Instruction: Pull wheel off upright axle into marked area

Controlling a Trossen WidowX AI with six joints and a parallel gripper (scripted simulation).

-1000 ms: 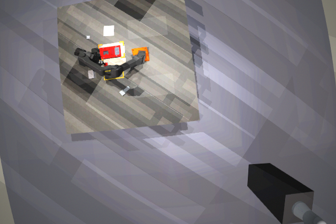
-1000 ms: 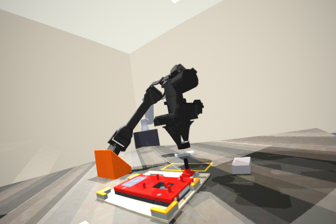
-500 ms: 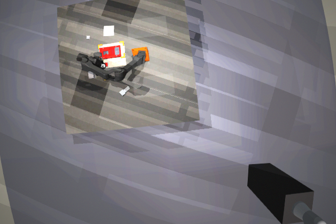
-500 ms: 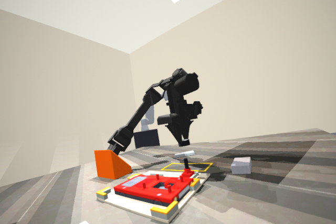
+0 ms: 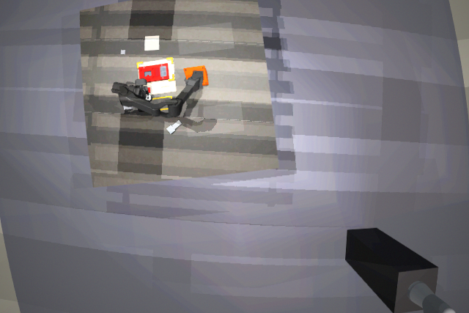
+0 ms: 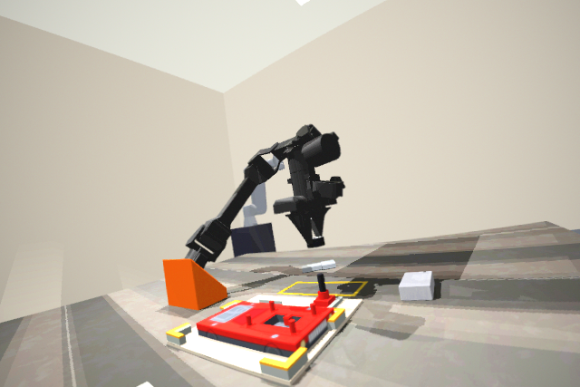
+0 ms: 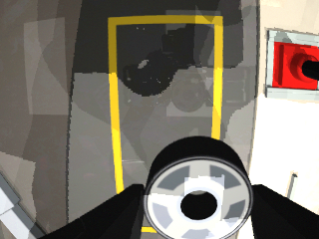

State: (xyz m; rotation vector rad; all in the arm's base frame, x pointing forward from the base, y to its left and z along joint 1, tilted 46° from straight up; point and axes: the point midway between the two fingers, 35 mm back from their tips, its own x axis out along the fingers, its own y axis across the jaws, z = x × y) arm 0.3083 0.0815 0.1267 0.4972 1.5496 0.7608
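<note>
Right now the upright axle is 6 cm ahead of my gripper tip, 7 cm to the right of it and 7 cm below it. The rest, counted from my gripper tip: white square: 4 cm ahead, 41 cm to the right, 10 cm below; then black wheel: right at my gripper tip.
</note>
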